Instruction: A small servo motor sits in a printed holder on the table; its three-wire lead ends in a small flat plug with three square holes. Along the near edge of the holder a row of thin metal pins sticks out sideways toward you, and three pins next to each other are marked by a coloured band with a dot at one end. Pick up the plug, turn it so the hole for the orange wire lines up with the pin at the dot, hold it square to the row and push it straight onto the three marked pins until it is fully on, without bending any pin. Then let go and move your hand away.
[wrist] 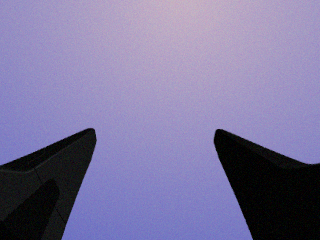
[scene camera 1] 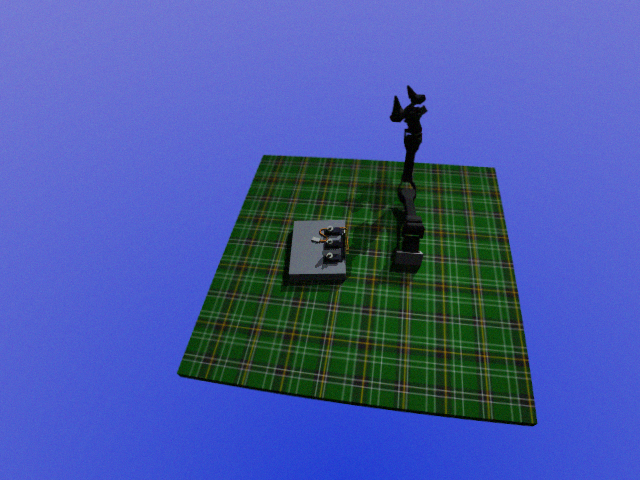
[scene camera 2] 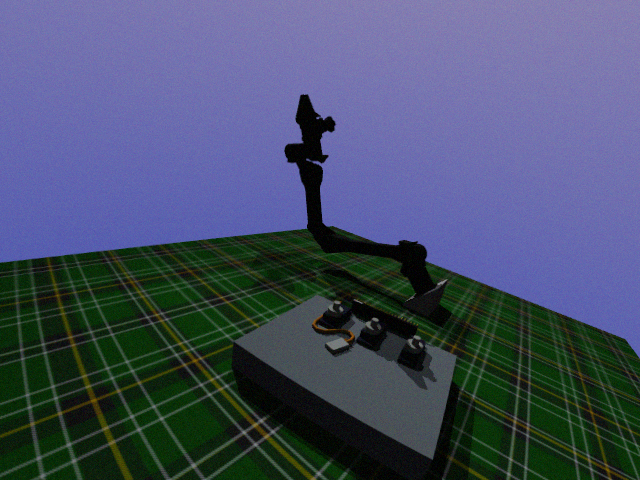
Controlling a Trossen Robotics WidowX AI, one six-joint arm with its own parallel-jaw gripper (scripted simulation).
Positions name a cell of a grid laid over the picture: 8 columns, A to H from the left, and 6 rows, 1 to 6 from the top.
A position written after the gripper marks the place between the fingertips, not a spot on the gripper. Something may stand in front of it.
gripper: wrist D4; scene camera 1 F2; scene camera 2 D2
